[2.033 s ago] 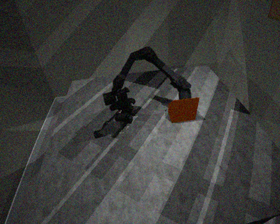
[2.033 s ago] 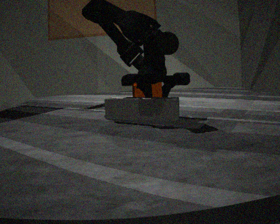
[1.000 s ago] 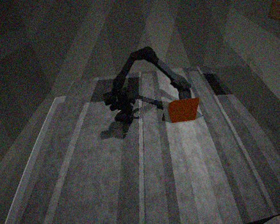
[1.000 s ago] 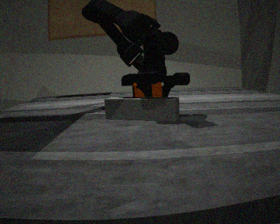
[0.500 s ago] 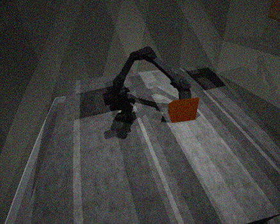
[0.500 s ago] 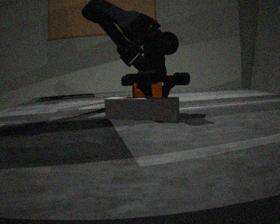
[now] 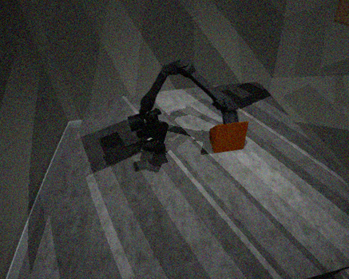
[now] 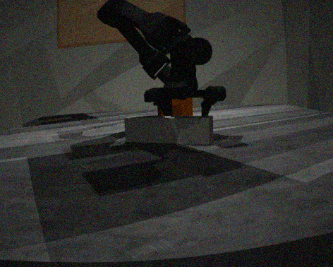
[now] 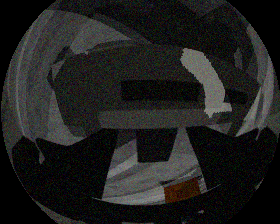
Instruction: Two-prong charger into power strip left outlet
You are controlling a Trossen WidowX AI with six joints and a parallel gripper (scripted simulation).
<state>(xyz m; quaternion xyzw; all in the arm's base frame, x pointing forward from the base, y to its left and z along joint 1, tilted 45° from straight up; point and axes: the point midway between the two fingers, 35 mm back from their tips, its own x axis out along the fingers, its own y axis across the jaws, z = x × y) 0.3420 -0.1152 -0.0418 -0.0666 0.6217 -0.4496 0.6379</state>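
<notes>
Now: the dark block 10 mm ahead of my gripper tip, 10 mm to the right of it and 10 mm above it.
</notes>
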